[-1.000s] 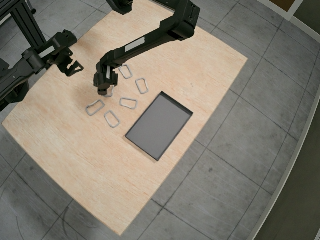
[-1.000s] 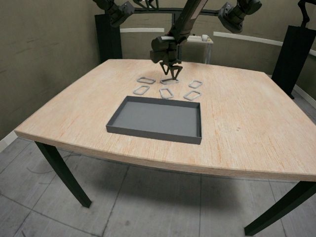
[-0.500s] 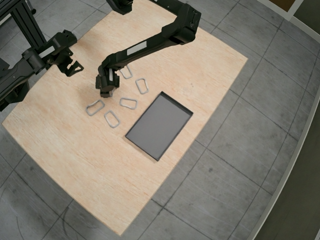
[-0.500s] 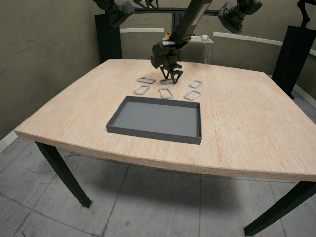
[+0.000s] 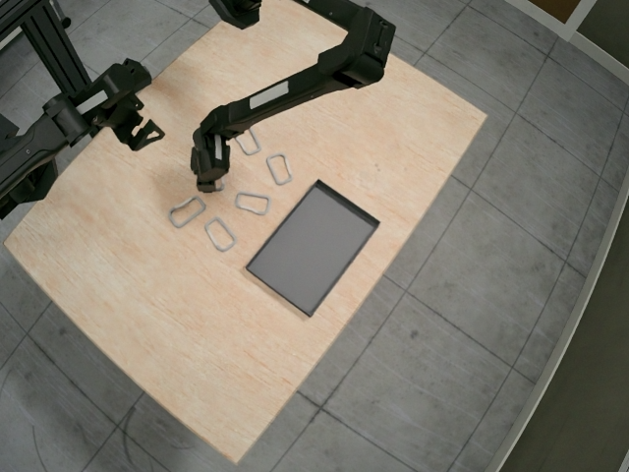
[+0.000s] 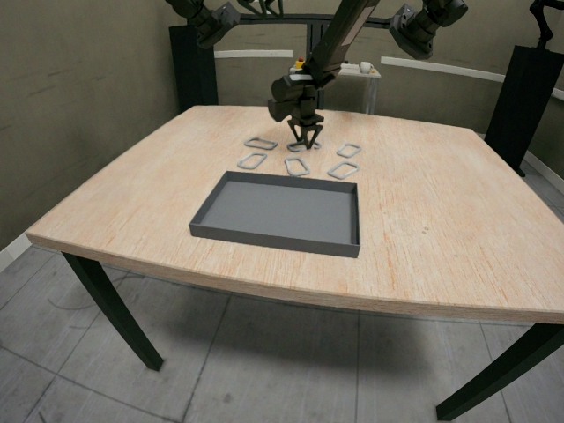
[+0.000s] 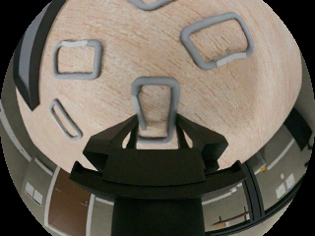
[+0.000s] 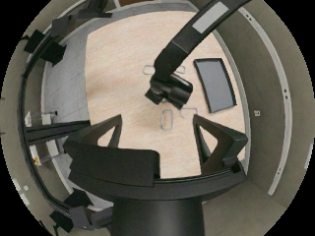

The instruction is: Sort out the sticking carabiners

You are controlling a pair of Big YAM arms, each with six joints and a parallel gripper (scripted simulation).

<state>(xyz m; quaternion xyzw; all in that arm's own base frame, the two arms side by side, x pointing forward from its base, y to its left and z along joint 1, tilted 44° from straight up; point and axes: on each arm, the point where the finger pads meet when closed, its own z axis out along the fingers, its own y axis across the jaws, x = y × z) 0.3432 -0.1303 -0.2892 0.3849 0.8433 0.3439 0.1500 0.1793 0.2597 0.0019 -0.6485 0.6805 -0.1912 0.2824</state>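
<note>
Right now my left hand is 330 mm short of the grey tray and 30 mm to the right of it.
</note>
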